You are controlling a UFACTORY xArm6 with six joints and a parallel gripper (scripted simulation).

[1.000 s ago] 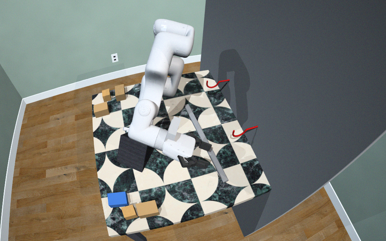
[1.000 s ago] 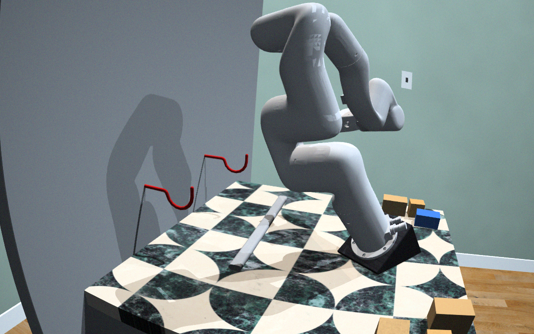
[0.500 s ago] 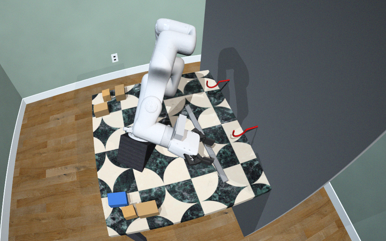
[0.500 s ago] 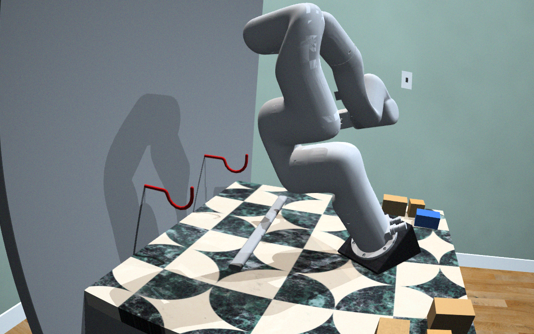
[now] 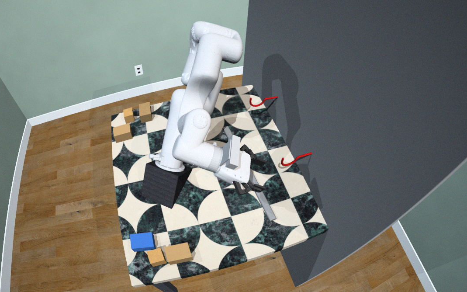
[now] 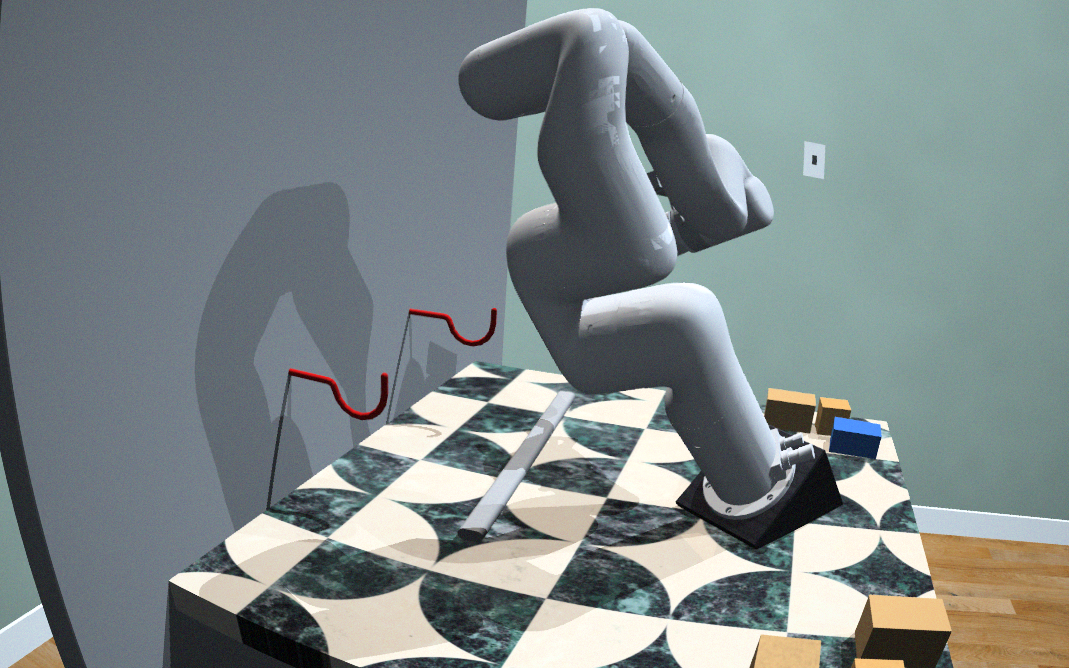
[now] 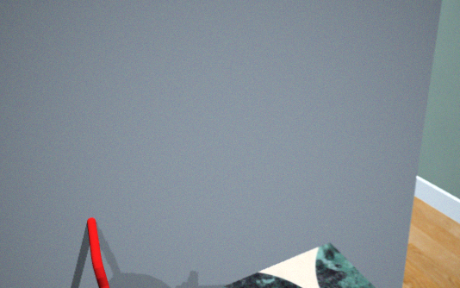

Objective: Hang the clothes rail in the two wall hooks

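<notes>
Right now my hand is 24 cm above the grey clothes rail, 18 cm to the right of it and 3 cm short of it. The rest, counted from my hand: blue block (45 cm behind, 23 cm below, 6 cm to the right); dark wall panel (28 cm ahead, 27 cm to the left, 17 cm above).
</notes>
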